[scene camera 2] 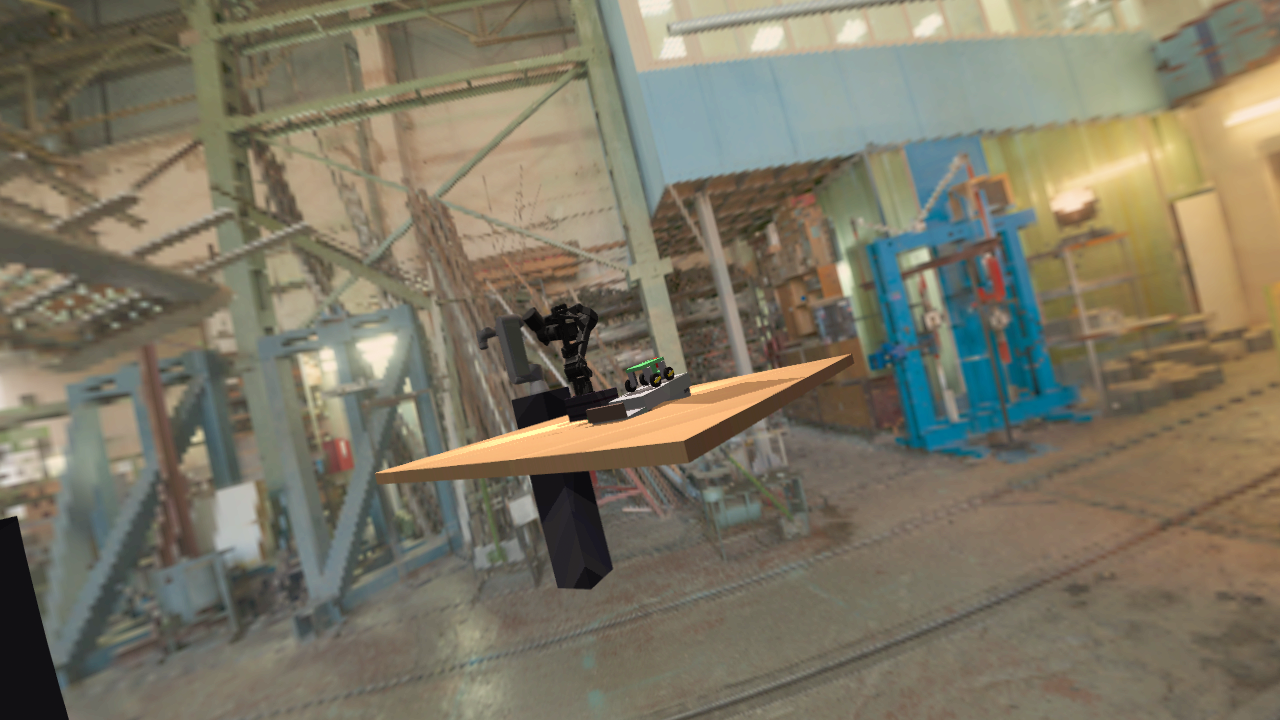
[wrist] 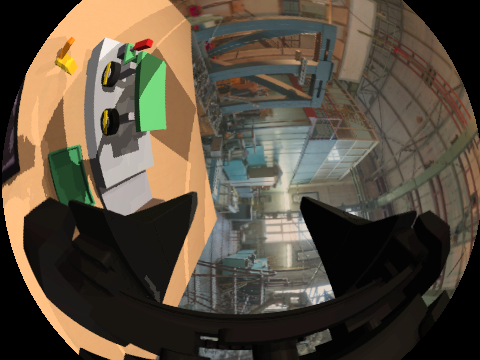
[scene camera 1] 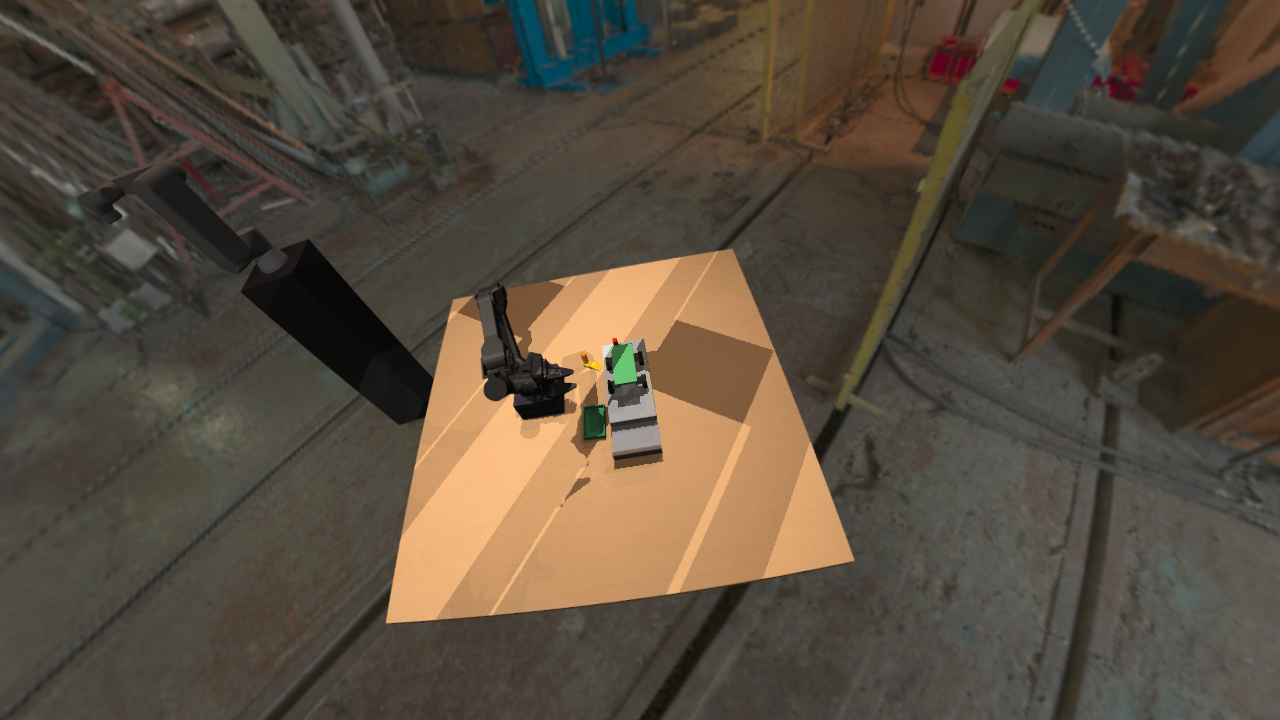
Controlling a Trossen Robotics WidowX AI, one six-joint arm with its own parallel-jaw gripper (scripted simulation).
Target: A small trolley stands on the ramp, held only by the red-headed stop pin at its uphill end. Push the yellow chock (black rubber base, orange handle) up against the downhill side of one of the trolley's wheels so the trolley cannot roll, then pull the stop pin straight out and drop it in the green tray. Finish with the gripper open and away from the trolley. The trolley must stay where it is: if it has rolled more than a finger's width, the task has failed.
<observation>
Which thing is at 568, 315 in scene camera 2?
My gripper.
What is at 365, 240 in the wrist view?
My gripper.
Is my gripper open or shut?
Open.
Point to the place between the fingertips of my gripper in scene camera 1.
575, 378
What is my gripper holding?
Nothing.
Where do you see a trolley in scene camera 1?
At 623, 357
</observation>
